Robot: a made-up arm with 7 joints.
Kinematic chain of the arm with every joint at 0, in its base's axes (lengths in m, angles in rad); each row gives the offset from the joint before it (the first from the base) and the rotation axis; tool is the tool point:
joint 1: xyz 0 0.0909 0 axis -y
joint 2: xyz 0 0.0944 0 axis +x
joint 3: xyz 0 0 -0.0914 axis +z
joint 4: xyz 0 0 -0.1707 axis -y
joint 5: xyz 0 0 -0.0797 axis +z
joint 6: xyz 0 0 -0.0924 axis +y
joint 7: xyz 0 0 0 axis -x
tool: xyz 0 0 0
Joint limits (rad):
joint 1: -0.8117..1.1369
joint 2: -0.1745..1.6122
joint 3: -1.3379..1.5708
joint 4: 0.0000..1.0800
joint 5: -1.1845..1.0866
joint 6: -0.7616..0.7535
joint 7: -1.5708..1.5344
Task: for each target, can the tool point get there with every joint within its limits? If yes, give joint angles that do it. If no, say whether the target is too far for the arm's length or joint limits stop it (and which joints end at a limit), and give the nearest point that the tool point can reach.
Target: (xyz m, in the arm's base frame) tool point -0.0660 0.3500 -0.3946
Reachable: yes | joints -0.2320 0.3627 0.4348 0.1705 -0.1483 0.3633 0.8458
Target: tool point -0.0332 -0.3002 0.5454
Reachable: no: too far | nearest point 0.3323 0.0157 -0.0407 | short by 0.760 m
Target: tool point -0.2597 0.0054 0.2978
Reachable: no: joint limits stop it (at a limit: joint 1, joint 2, joint 3, joint 4) | nearest point -0.2025 -0.0197 -0.2404 | short by 0.542 m
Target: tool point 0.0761 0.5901 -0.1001
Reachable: yes | joints 0.0374 1.2807 0.2337 0.4464 -0.3717 0.3637 -0.9431
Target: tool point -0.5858 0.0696 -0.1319
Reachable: no: too far | nearest point -0.3102 0.1099 -0.2943 | short by 0.322 m
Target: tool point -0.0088 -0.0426 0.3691
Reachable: no: joint limits stop it (at a limit: joint 1, joint 2, joint 4) | nearest point 0.3429 0.0350 -0.0259 | short by 0.535 m
